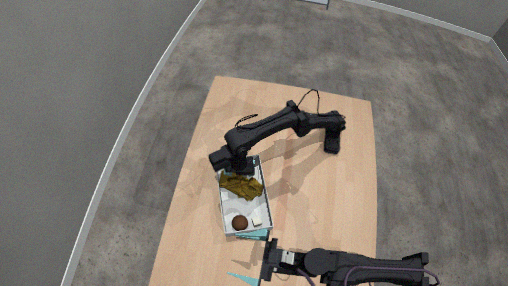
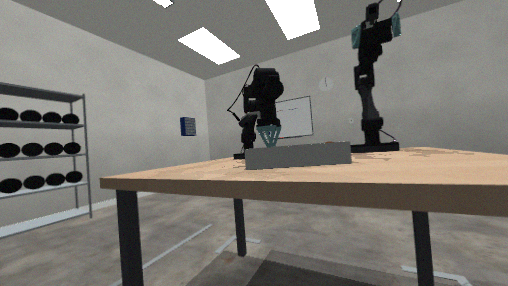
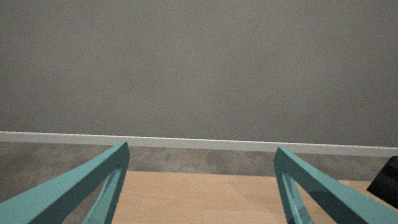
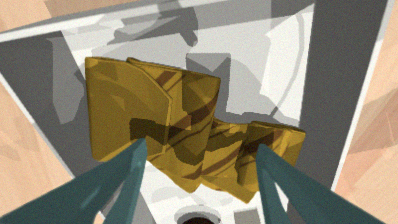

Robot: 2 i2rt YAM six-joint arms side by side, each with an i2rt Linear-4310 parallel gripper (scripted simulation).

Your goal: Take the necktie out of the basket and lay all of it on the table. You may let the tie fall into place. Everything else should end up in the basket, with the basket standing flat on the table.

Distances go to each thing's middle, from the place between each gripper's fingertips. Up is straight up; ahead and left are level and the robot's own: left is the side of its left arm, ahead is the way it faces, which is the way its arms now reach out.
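For the grey-white basket (image 2: 316, 154), my right hand is 6 cm above it, 2 cm past it and 7 cm to the right of it.
My left hand (image 2: 378, 20) is 410 mm above the grey-white basket, 20 mm short of it and 290 mm to the left of it.
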